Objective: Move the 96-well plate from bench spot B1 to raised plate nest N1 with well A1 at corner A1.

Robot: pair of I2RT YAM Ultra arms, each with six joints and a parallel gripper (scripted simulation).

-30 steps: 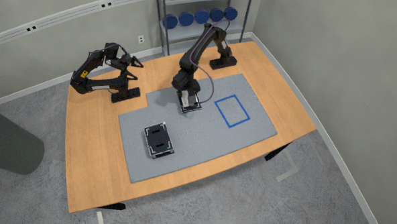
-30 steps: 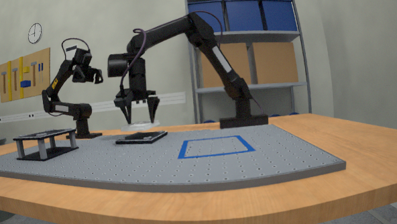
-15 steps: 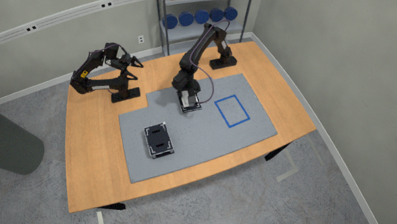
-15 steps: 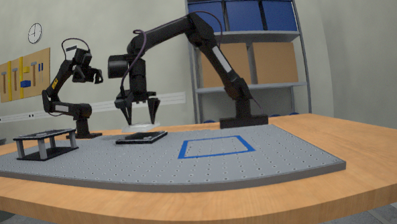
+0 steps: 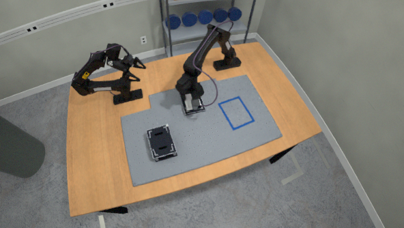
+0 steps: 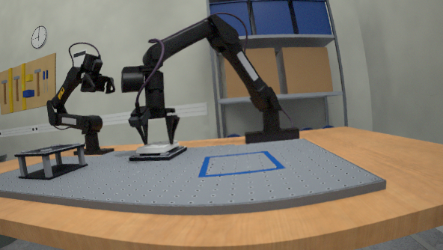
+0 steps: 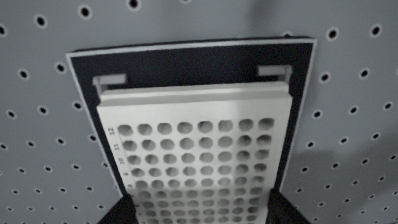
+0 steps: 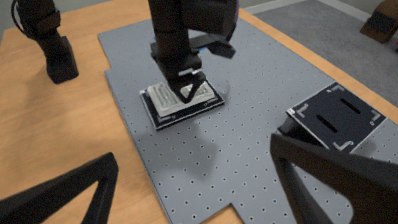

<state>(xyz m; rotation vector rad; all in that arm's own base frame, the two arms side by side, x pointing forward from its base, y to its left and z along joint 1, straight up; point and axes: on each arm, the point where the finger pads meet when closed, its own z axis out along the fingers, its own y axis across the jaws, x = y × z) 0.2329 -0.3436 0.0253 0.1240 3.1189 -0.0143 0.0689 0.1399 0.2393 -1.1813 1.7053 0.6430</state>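
Right now my left hand is 10 mm above the white 96-well plate.
The white 96-well plate is 120 mm ahead of my right hand, 230 mm to the left of it and 210 mm below it.
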